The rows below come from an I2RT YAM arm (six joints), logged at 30 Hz.
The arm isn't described. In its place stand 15 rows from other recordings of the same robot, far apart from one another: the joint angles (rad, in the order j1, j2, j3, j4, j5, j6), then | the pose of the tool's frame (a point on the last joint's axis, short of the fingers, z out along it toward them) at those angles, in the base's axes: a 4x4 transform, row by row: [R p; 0 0 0 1], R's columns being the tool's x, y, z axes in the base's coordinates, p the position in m.
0.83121 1.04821 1.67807 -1.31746 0.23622 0.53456 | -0.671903, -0.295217, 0.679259, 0.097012; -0.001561, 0.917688, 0.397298, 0.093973; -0.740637, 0.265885, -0.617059, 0.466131; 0, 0, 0, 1
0.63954 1.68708 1.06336 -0.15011 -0.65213 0.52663 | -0.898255, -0.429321, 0.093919, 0.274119; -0.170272, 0.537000, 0.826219, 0.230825; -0.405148, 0.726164, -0.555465, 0.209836; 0, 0, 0, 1
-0.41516 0.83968 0.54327 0.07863 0.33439 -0.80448 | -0.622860, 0.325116, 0.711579, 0.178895; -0.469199, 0.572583, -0.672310, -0.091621; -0.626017, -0.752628, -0.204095, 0.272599; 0, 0, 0, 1
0.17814 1.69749 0.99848 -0.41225 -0.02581 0.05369 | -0.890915, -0.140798, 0.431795, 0.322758; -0.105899, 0.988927, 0.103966, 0.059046; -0.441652, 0.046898, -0.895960, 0.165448; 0, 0, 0, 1
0.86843 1.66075 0.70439 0.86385 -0.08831 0.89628 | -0.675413, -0.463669, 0.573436, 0.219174; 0.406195, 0.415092, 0.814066, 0.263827; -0.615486, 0.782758, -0.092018, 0.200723; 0, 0, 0, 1
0.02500 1.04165 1.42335 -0.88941 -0.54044 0.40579 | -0.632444, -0.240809, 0.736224, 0.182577; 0.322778, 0.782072, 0.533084, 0.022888; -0.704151, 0.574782, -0.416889, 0.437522; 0, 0, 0, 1
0.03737 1.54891 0.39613 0.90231 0.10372 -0.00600 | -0.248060, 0.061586, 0.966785, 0.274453; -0.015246, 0.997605, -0.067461, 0.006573; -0.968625, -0.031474, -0.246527, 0.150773; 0, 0, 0, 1
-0.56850 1.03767 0.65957 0.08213 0.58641 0.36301 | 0.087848, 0.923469, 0.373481, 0.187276; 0.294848, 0.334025, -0.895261, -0.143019; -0.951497, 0.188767, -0.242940, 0.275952; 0, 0, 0, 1
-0.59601 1.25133 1.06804 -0.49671 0.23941 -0.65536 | -0.837919, 0.236196, 0.492040, 0.221482; -0.147056, 0.770471, -0.620281, -0.160431; -0.525610, -0.592103, -0.610859, 0.310207; 0, 0, 0, 1
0.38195 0.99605 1.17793 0.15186 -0.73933 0.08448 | 0.229803, -0.888719, 0.396697, 0.177908; 0.159498, 0.436485, 0.885461, 0.097312; -0.960079, -0.140209, 0.242055, 0.471268; 0, 0, 0, 1
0.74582 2.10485 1.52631 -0.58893 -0.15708 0.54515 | -0.948591, -0.261306, 0.178587, 0.315862; -0.179063, 0.908343, 0.377954, 0.299382; -0.260980, 0.326546, -0.908437, 0.156607; 0, 0, 0, 1
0.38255 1.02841 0.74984 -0.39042 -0.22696 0.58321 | -0.770736, -0.123422, 0.625086, 0.202072; 0.268269, 0.827001, 0.494067, 0.089943; -0.577925, 0.548486, -0.604289, 0.262522; 0, 0, 0, 1
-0.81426 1.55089 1.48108 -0.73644 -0.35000 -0.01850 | -0.504916, 0.510952, 0.695692, 0.240680; 0.509620, 0.826971, -0.237501, -0.237206; -0.696669, 0.234621, -0.677942, 0.342673; 0, 0, 0, 1
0.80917 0.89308 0.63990 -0.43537 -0.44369 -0.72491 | 0.256840, -0.951277, 0.170604, 0.119129; -0.598446, -0.017931, 0.800963, 0.147078; -0.758878, -0.307816, -0.573893, 0.248427; 0, 0, 0, 1
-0.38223 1.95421 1.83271 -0.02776 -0.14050 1.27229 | 0.189600, 0.202699, 0.960711, 0.444676; 0.943745, 0.232358, -0.235276, -0.173387; -0.270919, 0.951274, -0.147241, 0.371950; 0, 0, 0, 1
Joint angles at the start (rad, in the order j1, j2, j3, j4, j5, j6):
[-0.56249, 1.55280, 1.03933, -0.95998, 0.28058, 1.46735]
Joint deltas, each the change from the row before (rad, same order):
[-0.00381, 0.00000, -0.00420, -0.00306, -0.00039, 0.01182]
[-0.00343, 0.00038, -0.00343, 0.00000, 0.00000, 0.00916]
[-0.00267, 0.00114, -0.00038, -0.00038, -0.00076, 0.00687]
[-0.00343, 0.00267, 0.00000, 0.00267, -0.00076, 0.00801]
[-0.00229, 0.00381, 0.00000, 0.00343, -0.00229, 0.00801]
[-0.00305, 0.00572, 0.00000, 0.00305, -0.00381, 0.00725]
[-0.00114, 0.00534, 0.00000, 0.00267, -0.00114, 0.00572]
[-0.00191, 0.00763, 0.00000, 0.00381, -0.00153, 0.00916]
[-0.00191, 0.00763, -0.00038, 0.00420, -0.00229, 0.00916]
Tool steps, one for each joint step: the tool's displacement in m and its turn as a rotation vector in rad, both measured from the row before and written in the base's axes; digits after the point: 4 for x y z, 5 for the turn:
[-0.0015, -0.0003, -0.0011, 0.00336, 0.00259, -0.01508]
[-0.0010, -0.0004, -0.0010, 0.00134, 0.00066, -0.01220]
[-0.0004, -0.0006, -0.0004, 0.00111, -0.00071, -0.00918]
[-0.0001, -0.0010, -0.0006, -0.00002, -0.00262, -0.01104]
[0.0003, -0.0008, -0.0009, 0.00147, -0.00312, -0.00977]
[0.0003, -0.0010, -0.0014, 0.00404, -0.00181, -0.00969]
[0.0005, -0.0006, -0.0013, 0.00194, 0.00008, -0.00654]
[0.0006, -0.0009, -0.0019, 0.00259, -0.00007, -0.01059]
[0.0006, -0.0009, -0.0020, 0.00320, -0.00047, -0.01055]

